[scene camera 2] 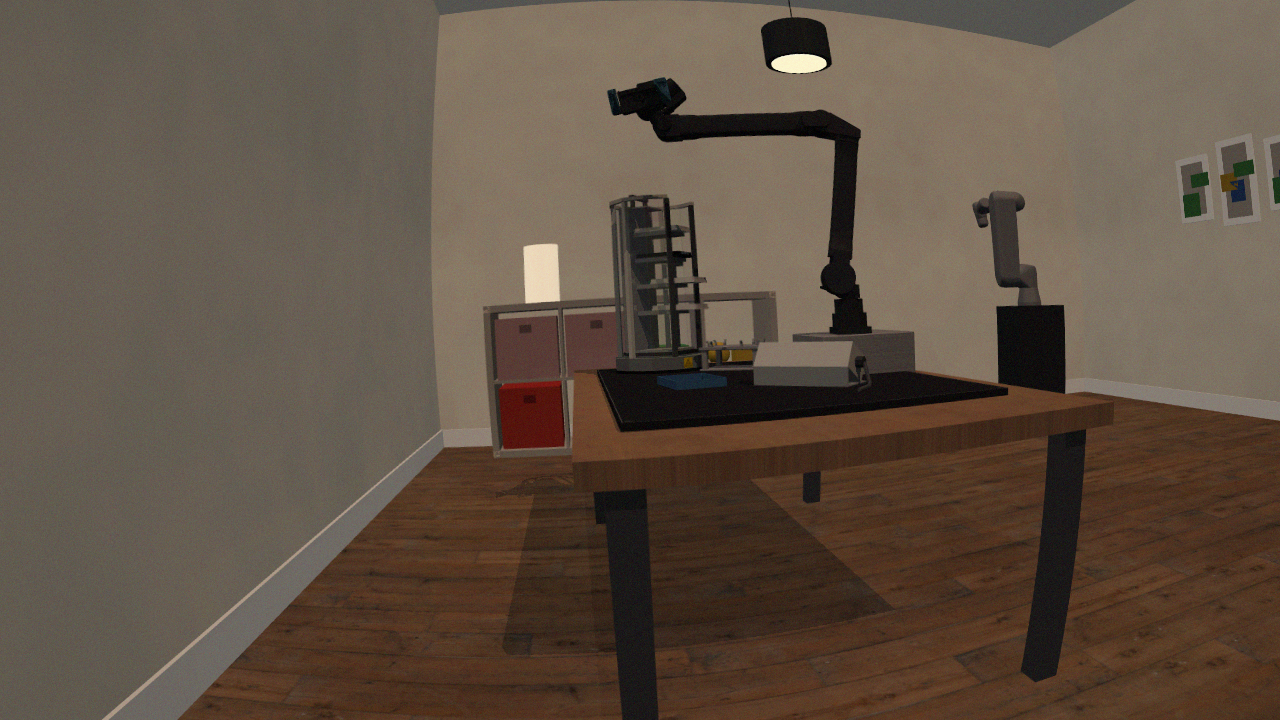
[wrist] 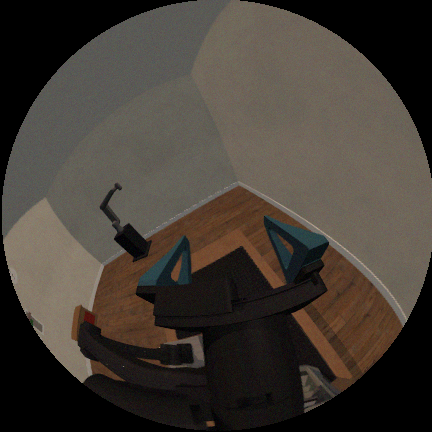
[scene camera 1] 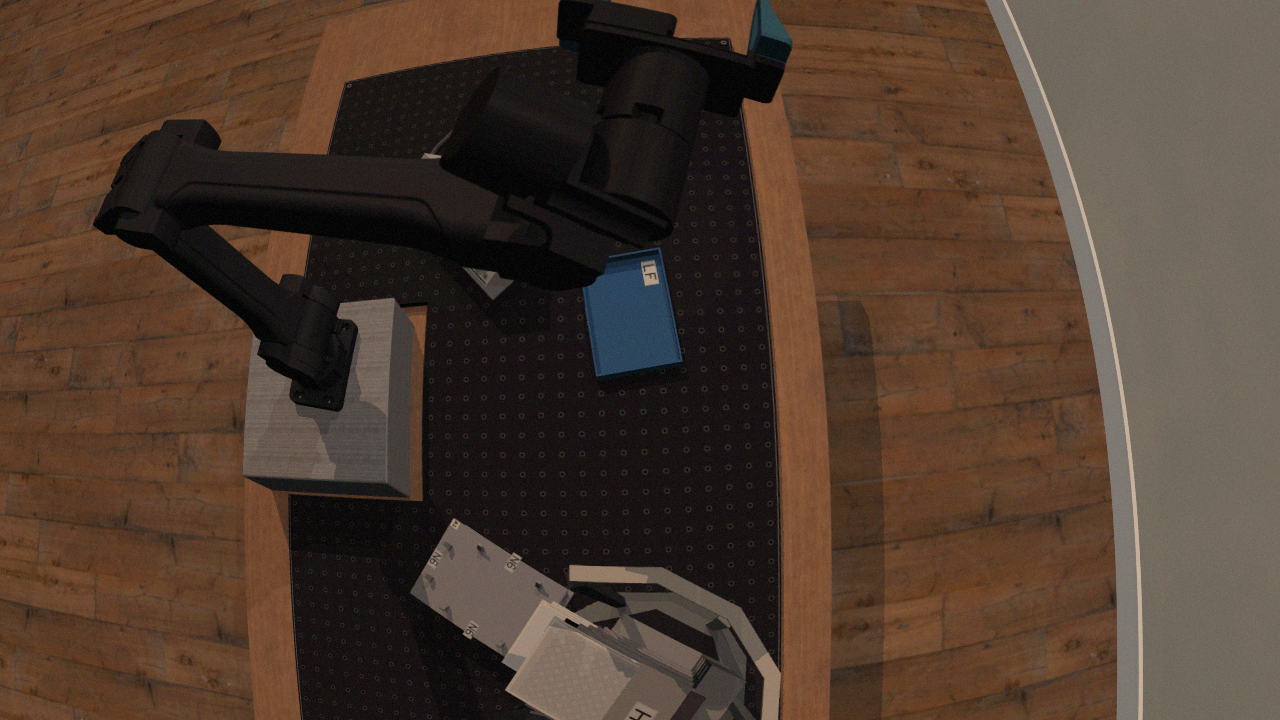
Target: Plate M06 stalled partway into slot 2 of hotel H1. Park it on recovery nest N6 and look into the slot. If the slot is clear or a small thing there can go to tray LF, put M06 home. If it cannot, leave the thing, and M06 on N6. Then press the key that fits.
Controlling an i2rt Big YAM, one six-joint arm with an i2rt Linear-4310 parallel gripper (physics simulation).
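Places are measured from the arm's base along level axes (x back, y down, z right), in centimetres.
Pixels of known places: gripper, fingertip midpoint: [scene camera 2: 633,86] [wrist: 224,229]; arm's base, link origin: [scene camera 2: 850,333] [wrist: 185,353] [scene camera 1: 324,364].
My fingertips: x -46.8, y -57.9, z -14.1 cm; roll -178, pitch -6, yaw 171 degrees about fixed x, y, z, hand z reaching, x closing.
Observation:
Ahead of a thing's pixels: the offset from my fingertips to its middle. Level surfaces: height alone.
My gripper [scene camera 1: 673,19] [scene camera 2: 635,96] [wrist: 224,229] is open and empty, held high above the far end of the table, far from hotel H1. Hotel H1 [scene camera 1: 581,669] [scene camera 2: 657,363] is a grey tower with several levels. Pale plates stick out of its open side; which one is M06 cannot be told, and the inside of slot 2 is hidden. Nest N6 {dx +20.5, dy +62.8, dz +39.1 cm} [scene camera 1: 492,586], a light grey platform with small posts, stands beside the hotel with no plate on it. Blue tray LF {dx +8.4, dy +65.8, dz +0.5 cm} [scene camera 1: 631,331] [scene camera 2: 691,381] looks empty. The white key box {dx +32.3, dy +62.5, dz -10.1 cm} [scene camera 1: 490,282] [scene camera 2: 801,365] is mostly under my arm in scene camera 1; its keys are hidden.
My arm stands on a grey block [scene camera 1: 375,429] [scene camera 2: 881,349] at the table's side and spans over the key box. A black perforated mat {dy +66.6 cm} [scene camera 1: 572,483] [scene camera 2: 760,407] covers much of the wooden table [scene camera 1: 805,501] [scene camera 2: 805,449]. Another arm [scene camera 2: 1006,237] [wrist: 110,202] stands apart on a black pedestal.

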